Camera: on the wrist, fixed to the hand. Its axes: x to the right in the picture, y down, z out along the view.
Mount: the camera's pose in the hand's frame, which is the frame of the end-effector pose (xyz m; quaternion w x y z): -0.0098 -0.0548 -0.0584 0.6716 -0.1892 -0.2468 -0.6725
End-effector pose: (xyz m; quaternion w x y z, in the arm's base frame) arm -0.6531 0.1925 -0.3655 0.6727 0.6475 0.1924 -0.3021
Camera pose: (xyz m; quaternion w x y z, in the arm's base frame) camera -0.6886 0.2529 -0.4056 0.4186 0.1036 0.4558 -0.7787
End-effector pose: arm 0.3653 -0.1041 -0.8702 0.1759 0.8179 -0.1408 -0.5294
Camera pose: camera 0.4173 -0.0427 -0.8641 0.1179 -0.4801 -0.5122 0.7023
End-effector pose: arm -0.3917 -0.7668 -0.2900 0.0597 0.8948 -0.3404 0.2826
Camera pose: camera -0.3896 -0.7020 -0.2420 0.3154 0.8883 0.3049 -0.1356
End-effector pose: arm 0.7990 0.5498 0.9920 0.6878 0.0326 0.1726 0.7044
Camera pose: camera 0.8354 0.5283 0.9233 0.9843 -0.0505 -0.1652 0.0351
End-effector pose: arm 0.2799 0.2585 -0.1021 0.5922 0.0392 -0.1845 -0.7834
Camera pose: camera 0.2491 0.2662 -0.1763 0.1672 0.1550 0.0955 0.9690
